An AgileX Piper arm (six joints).
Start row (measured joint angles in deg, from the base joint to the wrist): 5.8, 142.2, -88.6, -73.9, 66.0, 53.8
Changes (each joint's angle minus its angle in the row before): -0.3, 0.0, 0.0, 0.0, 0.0, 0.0; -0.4, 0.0, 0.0, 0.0, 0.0, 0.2; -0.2, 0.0, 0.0, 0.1, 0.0, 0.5; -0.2, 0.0, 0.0, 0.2, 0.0, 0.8; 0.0, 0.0, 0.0, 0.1, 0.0, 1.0; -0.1, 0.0, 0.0, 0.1, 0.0, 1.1; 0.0, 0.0, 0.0, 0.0, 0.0, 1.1; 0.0, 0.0, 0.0, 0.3, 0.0, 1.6; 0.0, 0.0, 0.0, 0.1, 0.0, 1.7; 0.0, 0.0, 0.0, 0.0, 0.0, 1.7; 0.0, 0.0, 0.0, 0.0, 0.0, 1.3
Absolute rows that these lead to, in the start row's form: 5.5, 142.2, -88.6, -73.9, 66.0, 53.8; 5.1, 142.2, -88.6, -73.9, 66.0, 54.0; 4.9, 142.2, -88.6, -73.8, 66.0, 54.5; 4.7, 142.2, -88.6, -73.6, 66.0, 55.3; 4.7, 142.2, -88.6, -73.5, 66.0, 56.3; 4.6, 142.2, -88.6, -73.4, 66.0, 57.4; 4.6, 142.2, -88.6, -73.4, 66.0, 58.5; 4.6, 142.2, -88.6, -73.1, 66.0, 60.1; 4.6, 142.2, -88.6, -73.0, 66.0, 61.8; 4.6, 142.2, -88.6, -73.0, 66.0, 63.5; 4.6, 142.2, -88.6, -73.0, 66.0, 64.8
